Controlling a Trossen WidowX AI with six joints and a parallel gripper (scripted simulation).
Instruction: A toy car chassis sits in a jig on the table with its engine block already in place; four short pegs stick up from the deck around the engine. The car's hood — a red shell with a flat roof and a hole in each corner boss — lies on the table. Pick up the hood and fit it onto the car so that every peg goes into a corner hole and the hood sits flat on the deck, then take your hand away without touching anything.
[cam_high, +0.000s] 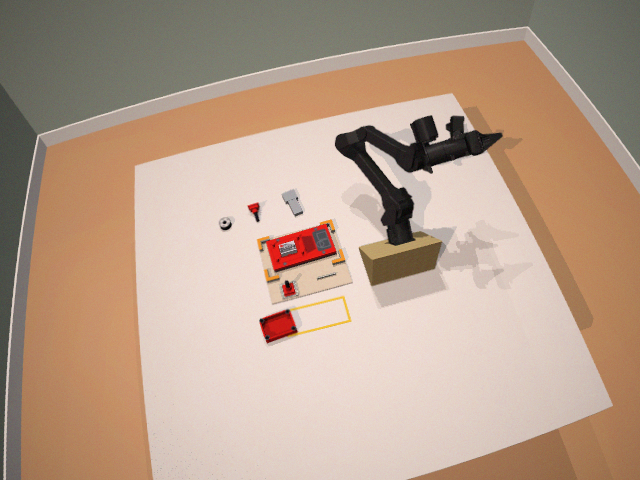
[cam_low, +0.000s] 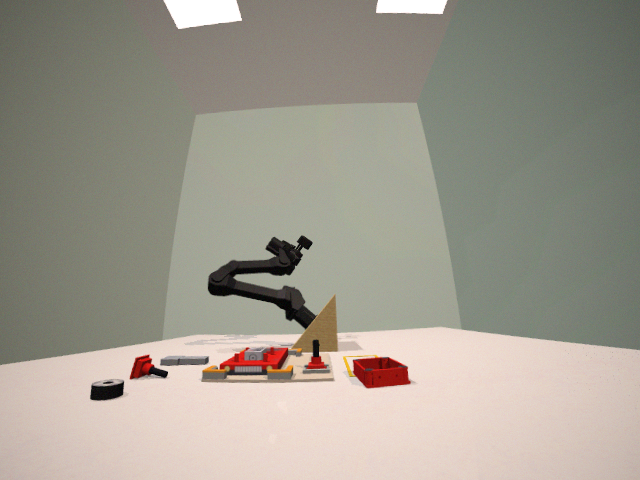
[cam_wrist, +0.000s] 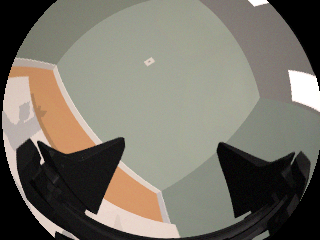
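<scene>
Right now my gripper tip is 71 cm short of the red hood, 38 cm above it and 15 cm to the right of it. The rest, counted from my gripper tip: grey engine block 61 cm ahead, 36 cm below, 7 cm to the right; black wheel 78 cm ahead, 38 cm below, 25 cm to the right; black post 65 cm ahead, 35 cm below, 5 cm to the left.
</scene>
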